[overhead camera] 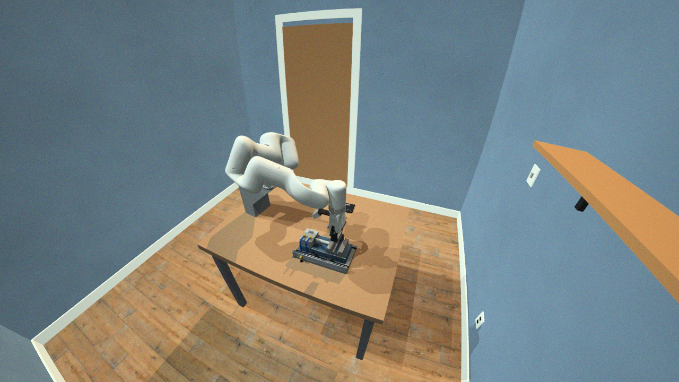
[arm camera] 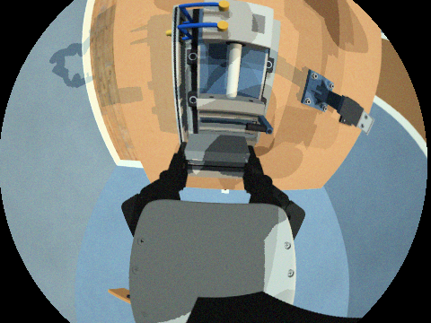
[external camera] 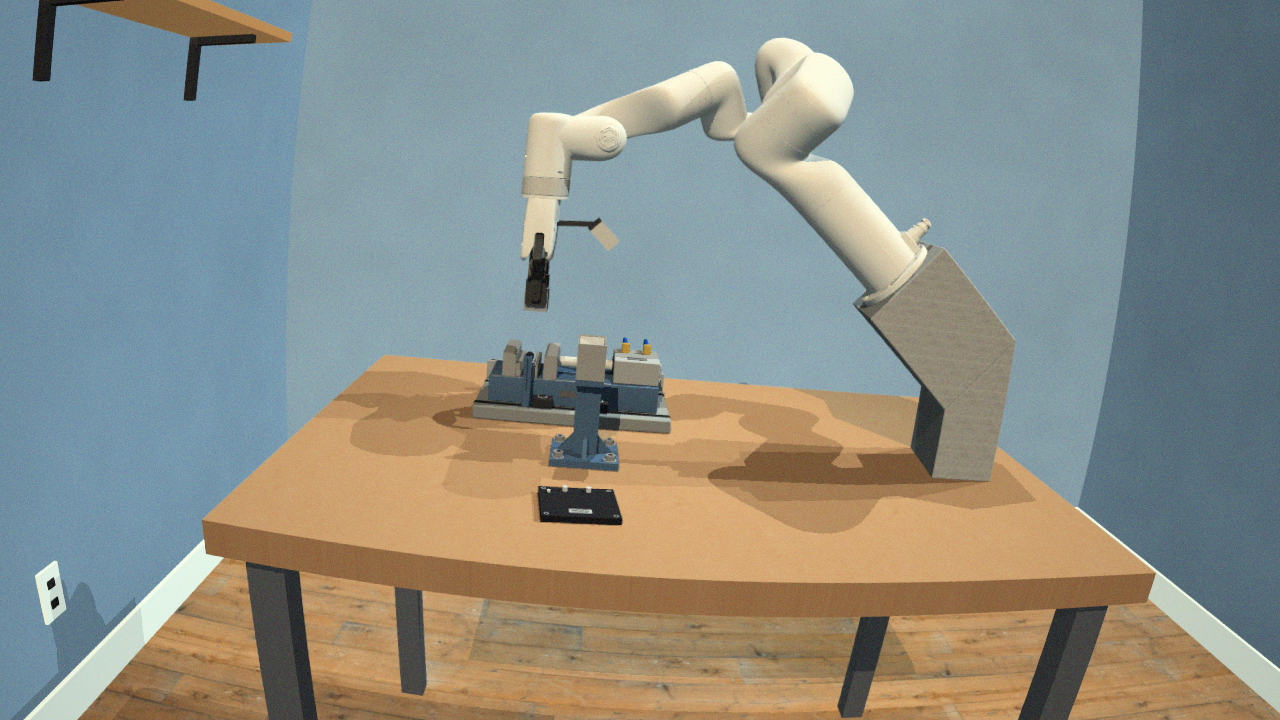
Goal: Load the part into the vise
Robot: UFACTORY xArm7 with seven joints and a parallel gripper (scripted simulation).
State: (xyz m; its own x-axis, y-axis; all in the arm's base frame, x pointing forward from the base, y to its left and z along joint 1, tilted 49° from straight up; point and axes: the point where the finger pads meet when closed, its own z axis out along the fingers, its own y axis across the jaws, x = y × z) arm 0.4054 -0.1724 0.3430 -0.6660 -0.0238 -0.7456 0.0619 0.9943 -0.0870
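My hand is 100 mm above the fixed jaw, 30 mm short of it and 20 mm to the right of it. Round my hand: moving jaw (100 mm below, 30 mm behind, 20 mm to the left); then work stop (90 mm below, 70 mm to the left, 10 mm ahead); then grey block (10 mm below).
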